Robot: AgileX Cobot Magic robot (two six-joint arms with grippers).
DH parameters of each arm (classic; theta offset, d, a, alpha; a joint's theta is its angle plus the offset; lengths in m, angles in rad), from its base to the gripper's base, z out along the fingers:
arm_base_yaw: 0 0.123 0 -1.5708
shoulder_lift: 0.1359 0 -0.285 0
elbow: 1.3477 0 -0.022 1.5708
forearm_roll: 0 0.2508 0 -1.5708
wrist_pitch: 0 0 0.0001 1.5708
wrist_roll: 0 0.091 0 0
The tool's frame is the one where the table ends.
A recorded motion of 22 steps. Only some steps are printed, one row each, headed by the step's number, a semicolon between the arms.
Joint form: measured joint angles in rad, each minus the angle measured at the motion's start. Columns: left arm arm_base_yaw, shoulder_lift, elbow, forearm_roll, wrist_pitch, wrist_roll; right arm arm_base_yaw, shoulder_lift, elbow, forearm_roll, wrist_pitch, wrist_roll.
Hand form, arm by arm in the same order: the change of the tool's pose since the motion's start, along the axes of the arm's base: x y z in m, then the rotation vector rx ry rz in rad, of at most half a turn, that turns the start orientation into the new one. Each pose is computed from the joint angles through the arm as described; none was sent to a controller.
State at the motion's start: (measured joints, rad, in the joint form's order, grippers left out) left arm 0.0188 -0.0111 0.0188 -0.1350 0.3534 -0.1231; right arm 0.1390 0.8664 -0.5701 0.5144 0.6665 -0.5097
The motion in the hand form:
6: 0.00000 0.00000 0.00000 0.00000 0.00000 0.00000; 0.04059 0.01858 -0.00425 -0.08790 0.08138 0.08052
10: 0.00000 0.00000 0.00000 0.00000 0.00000 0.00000; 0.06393 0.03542 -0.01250 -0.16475 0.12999 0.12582
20: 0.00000 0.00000 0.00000 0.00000 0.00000 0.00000; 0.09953 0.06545 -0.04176 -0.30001 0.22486 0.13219
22: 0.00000 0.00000 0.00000 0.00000 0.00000 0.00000; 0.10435 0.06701 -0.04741 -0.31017 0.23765 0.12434
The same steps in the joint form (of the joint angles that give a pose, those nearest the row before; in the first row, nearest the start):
6: 0.0000 0.0000 0.0000 0.0000 0.0000 0.0000; 0.0901 0.2197 -0.1202 -0.0964 -0.0154 0.0376
10: 0.0000 0.0000 0.0000 0.0000 0.0000 0.0000; 0.1642 0.3523 -0.1947 -0.2069 -0.0244 0.1146
20: 0.0000 0.0000 0.0000 0.0000 0.0000 0.0000; 0.2756 0.5804 -0.3007 -0.4399 -0.0417 0.3423
22: 0.0000 0.0000 0.0000 0.0000 0.0000 0.0000; 0.2771 0.6096 -0.3090 -0.4566 -0.0487 0.3615

